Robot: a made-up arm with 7 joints.
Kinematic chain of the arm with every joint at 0, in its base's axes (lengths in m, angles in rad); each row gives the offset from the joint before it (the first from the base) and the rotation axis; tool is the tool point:
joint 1: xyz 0 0 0.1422 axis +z
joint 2: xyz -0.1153 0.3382 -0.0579 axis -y
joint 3: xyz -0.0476 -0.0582 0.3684 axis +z
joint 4: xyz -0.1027 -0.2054 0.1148 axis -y
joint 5: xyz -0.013 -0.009 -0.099 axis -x
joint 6: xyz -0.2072 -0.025 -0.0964 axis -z
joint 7: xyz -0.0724 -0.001 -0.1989 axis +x
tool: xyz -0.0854 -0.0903 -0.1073
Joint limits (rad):
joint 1: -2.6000..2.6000
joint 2: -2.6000..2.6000
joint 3: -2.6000..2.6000
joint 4: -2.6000..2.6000
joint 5: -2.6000..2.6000
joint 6: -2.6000..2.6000
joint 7: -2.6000..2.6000
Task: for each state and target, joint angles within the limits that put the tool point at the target. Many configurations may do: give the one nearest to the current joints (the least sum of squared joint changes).
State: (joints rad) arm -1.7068 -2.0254 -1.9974 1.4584 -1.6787 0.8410 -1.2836
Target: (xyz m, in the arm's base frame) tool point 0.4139 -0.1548 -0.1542
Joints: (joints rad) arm -2.0801 -1.8598 -2.4752 1.0590 -1.7730 1.0372 -1.0756
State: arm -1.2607 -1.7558 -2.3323 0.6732 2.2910 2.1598 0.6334
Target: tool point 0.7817 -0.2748 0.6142
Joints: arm -1.4814 -1.5804 -1.9669 0.6479 2.1883 2.1862 0.6563
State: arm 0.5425 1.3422 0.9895 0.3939 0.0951 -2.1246 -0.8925
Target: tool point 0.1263 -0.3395 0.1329
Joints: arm 1.1951 1.4236 0.5369 -0.1122 0.3749 -1.6774 -0.7152
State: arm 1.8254 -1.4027 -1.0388 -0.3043 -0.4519 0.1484 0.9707
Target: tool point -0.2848 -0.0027 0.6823
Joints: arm 1.6563 -1.8048 -0.3430 -0.1063 -0.0590 0.0303 0.8679
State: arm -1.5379 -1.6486 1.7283 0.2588 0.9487 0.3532 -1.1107
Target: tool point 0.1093 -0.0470 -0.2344
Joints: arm -1.5157 -1.1231 1.7603 0.7188 0.6541 0.6473 -1.4410
